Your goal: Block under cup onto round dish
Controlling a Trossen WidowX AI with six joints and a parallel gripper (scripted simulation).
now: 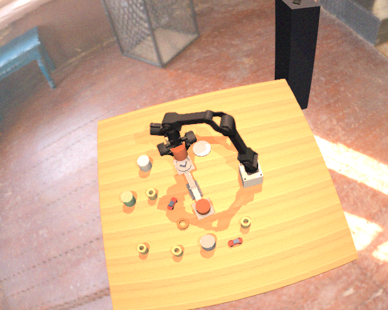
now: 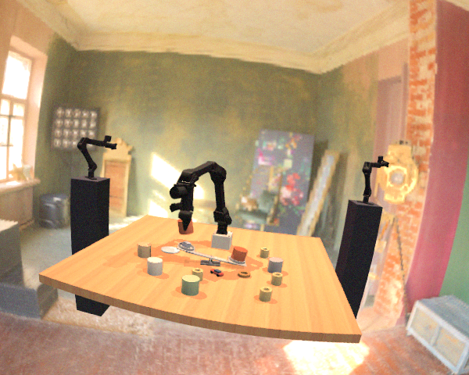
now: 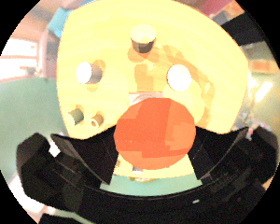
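The grey block lies 1 cm to the left of my gripper tip and 8 cm below it. Round my gripper tip: round dish: 12 cm behind, 10 cm to the right, 17 cm below; then balance: 1 cm behind, 14 cm to the left, 15 cm below; then balance beam: 1 cm behind, 14 cm to the left, 13 cm below.
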